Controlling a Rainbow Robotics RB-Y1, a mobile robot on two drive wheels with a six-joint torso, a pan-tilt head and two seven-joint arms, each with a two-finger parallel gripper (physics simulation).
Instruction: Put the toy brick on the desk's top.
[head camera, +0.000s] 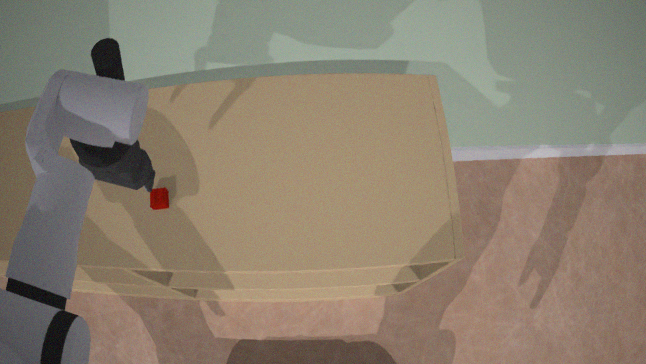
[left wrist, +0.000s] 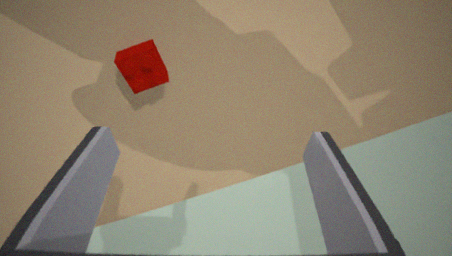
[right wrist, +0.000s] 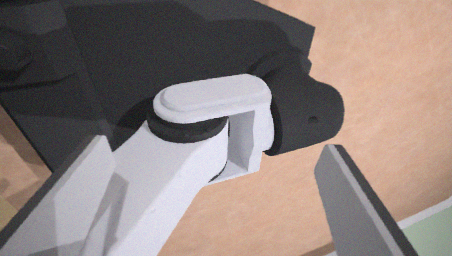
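The toy brick is a small red block resting on the tan desk's top, with its shadow beside it. In the head camera it lies left of centre, just below and right of the left gripper's tips. My left gripper is open and empty above the desk. In the left wrist view the brick is at the upper left, beyond the left-hand fingertip and outside the space between the fingers. My right gripper is open and empty, away from the desk; it does not show in the head camera.
The desk's right edge and front ledge show in the head camera. A green wall stands behind it and brown floor lies to the right. White and black robot parts fill much of the right wrist view.
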